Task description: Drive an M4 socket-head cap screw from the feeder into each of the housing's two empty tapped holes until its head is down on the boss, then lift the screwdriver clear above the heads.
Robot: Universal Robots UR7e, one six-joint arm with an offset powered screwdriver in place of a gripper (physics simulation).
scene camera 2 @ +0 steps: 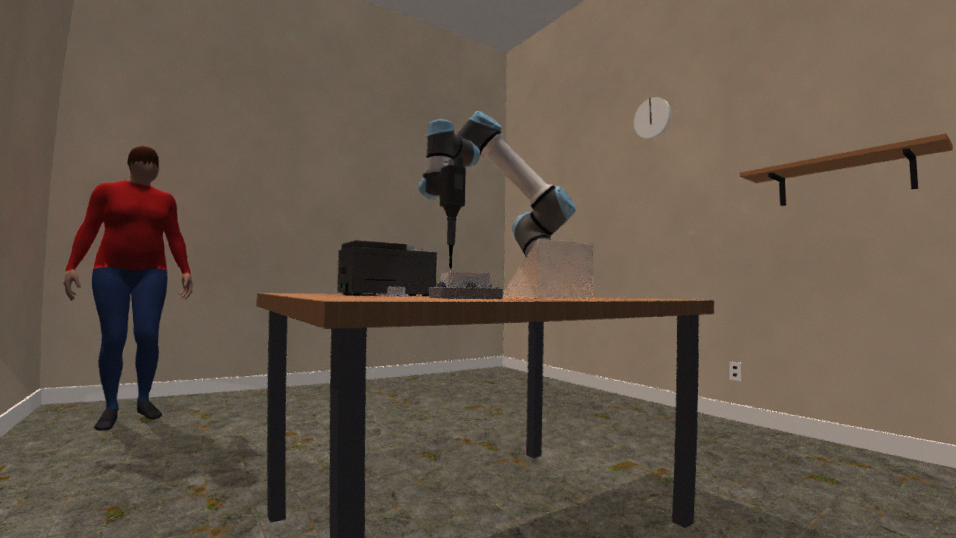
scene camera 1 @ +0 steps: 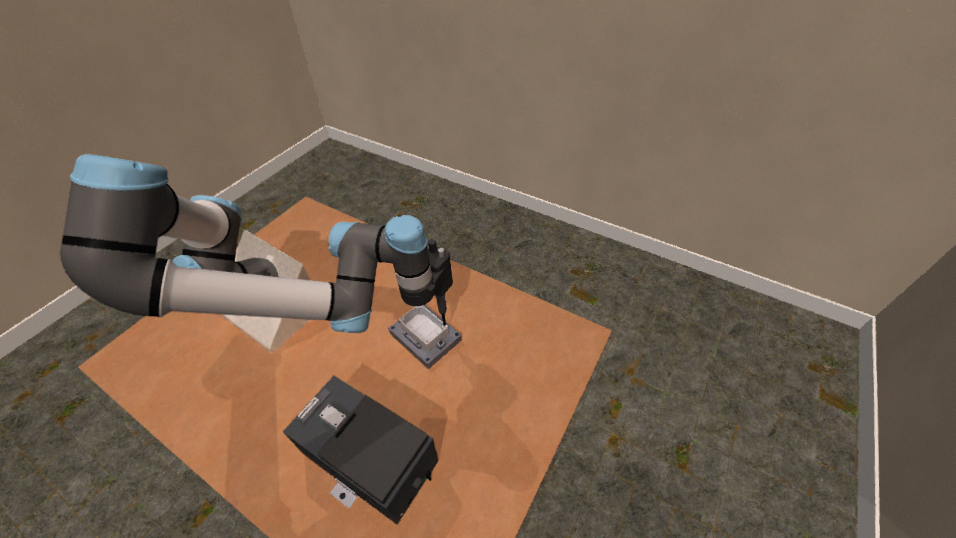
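Observation:
The light grey housing (scene camera 1: pixel 423 323) (scene camera 2: pixel 467 279) sits in a dark fixture plate (scene camera 1: pixel 428 360) (scene camera 2: pixel 465 293) on the table. My screwdriver (scene camera 1: pixel 443 325) (scene camera 2: pixel 450 268) points straight down, with its bit tip at the housing's corner boss nearest the right in scene camera 1. In scene camera 2 the tip is at the left end of the housing's top. Whether a screw is on the bit, and how far any screw is in, is too small to tell. The black screw feeder (scene camera 1: pixel 387 444) (scene camera 2: pixel 387 269) stands on the table beside the fixture; screws on it cannot be made out.
The pale robot base block (scene camera 1: pixel 270 333) (scene camera 2: pixel 565 269) stands behind the fixture on the table (scene camera 1: pixel 561 374) (scene camera 2: pixel 508 311). A small plate with a dark knob (scene camera 1: pixel 343 495) lies beside the feeder. A person in a red top (scene camera 2: pixel 137 224) stands at the left in scene camera 2, away from the table.

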